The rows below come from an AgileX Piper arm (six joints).
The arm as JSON. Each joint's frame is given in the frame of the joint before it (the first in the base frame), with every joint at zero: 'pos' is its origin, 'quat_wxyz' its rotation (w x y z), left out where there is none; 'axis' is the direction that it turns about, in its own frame. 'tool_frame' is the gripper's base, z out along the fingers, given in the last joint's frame.
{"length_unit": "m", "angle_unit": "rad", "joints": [
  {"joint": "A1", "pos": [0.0, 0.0, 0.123], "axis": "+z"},
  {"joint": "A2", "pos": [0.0, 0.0, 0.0], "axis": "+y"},
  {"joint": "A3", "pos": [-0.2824, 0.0, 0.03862], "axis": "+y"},
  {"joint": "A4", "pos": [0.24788, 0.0, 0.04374], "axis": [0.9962, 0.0, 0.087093]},
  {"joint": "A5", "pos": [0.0, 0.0, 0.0], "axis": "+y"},
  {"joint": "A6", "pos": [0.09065, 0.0, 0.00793], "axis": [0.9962, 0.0, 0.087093]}
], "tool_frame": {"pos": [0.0, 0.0, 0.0], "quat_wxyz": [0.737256, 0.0, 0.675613, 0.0]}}
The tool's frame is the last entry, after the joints.
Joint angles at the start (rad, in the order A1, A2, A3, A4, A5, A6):
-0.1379, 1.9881, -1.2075, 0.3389, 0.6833, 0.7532
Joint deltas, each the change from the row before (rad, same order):
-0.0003, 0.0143, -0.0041, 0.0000, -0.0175, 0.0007
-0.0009, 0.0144, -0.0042, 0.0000, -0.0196, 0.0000
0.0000, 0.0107, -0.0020, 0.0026, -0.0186, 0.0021
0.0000, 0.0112, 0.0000, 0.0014, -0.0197, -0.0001
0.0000, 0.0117, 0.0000, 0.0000, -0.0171, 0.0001
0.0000, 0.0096, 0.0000, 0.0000, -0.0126, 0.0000
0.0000, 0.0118, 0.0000, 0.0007, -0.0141, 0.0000
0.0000, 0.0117, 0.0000, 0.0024, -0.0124, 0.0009
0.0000, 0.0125, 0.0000, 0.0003, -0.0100, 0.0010
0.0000, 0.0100, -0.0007, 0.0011, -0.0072, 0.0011
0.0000, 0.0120, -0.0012, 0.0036, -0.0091, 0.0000
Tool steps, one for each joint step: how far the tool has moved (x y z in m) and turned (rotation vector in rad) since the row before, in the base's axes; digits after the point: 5 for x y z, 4 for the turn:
0.00252, -0.00088, -0.00421, -0.0044, -0.0056, -0.0054
0.00264, -0.00119, -0.00423, -0.0053, -0.0076, -0.0058
0.00206, -0.00061, -0.00331, -0.0028, -0.0081, -0.0084
0.00162, -0.00065, -0.00395, -0.0044, -0.0068, -0.0058
0.00133, -0.00062, -0.00422, -0.0044, -0.0038, -0.0043
0.00093, -0.00046, -0.00349, -0.0032, -0.0018, -0.0031
0.00100, -0.00047, -0.00432, -0.0029, -0.0011, -0.0039
0.00084, -0.00033, -0.00430, -0.0009, 0.0003, -0.0055
0.00054, -0.00033, -0.00469, -0.0015, 0.0035, -0.0036
0.00051, -0.00022, -0.00361, -0.0003, 0.0028, -0.0035
0.00074, -0.00019, -0.00424, 0.0006, 0.0022, -0.0048

